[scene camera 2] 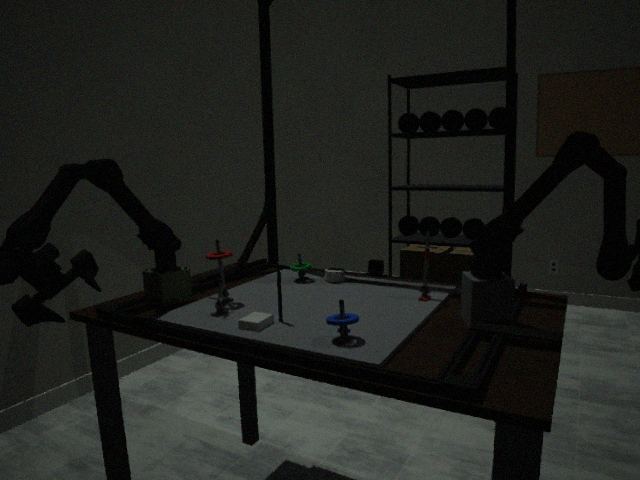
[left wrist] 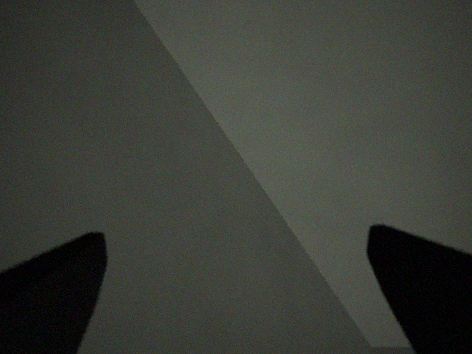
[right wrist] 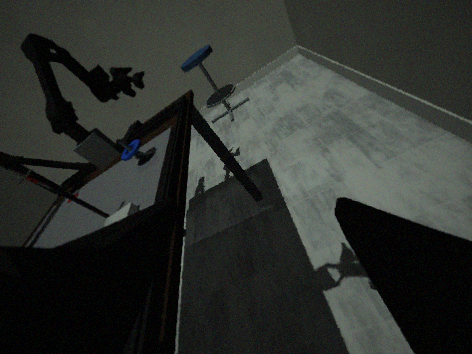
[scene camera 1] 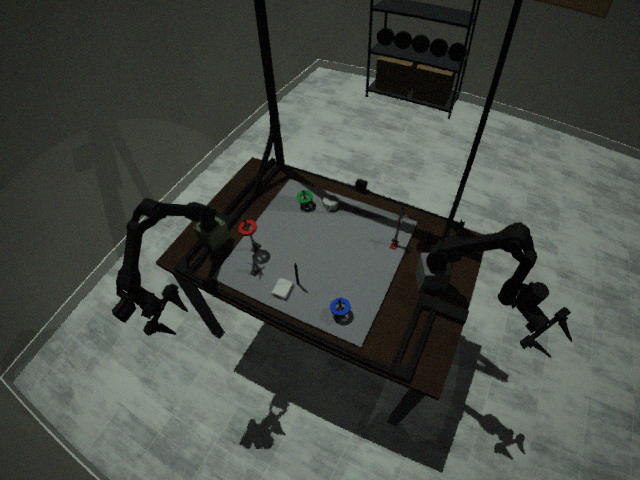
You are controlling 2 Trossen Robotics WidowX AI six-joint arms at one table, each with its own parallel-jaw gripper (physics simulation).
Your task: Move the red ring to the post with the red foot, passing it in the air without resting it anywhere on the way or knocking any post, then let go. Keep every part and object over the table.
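Frame: origin at the left arm's base, x ahead, y left, z up, level; centimetres.
Seen in the pictures: left gripper, fingertip midpoint: (left wrist: 239, 243) (right wrist: 137, 70) (scene camera 1: 561, 349); right gripper, fingertip midpoint: (scene camera 2: 82, 305) (right wrist: 256, 205) (scene camera 1: 181, 322); left arm's base, link origin: (scene camera 2: 487, 275) (right wrist: 84, 138) (scene camera 1: 436, 263); right arm's base, link origin: (scene camera 2: 166, 269) (scene camera 1: 209, 224).
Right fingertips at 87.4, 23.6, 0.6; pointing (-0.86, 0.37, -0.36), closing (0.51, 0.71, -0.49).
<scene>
Offsets run from my right fingertips to a thing's top centre, as dx, dy, dz. "*": to the spot under its first point.
The red ring @[-18.3, -38.7, +3.2] (scene camera 1: 248, 232) (scene camera 2: 211, 255) sits level near the top of a tall grey post with a dark foot, at the left of the mat in both scene views. The post with the red foot @[* -74.7, -39.8, -10.1] (scene camera 1: 393, 244) (scene camera 2: 424, 297) stands upright near the mat's right side and bears no ring. My right gripper (scene camera 1: 180, 321) (scene camera 2: 81, 305) is open and empty, outside the table's left side, away from the ring. My left gripper (scene camera 1: 560, 348) (left wrist: 239, 243) is open and empty, outside the table's right side. Its wrist view shows plain wall.
A green ring @[-38.4, -63.4, -5.7] (scene camera 1: 299, 199) (scene camera 2: 296, 267) and a blue ring @[-52.6, -10.2, -5.7] (scene camera 1: 341, 313) (scene camera 2: 333, 319) sit on short posts. A white block @[-31.7, -19.7, -9.1] (scene camera 1: 282, 288) (scene camera 2: 255, 321), a thin dark rod @[-37.2, -22.4, +2.9] (scene camera 1: 297, 273) (scene camera 2: 279, 297) and a whitish round object @[-49.6, -62.4, -7.6] (scene camera 1: 329, 204) (scene camera 2: 334, 275) stand on the mat. Tall frame uprights rise from the table.
</scene>
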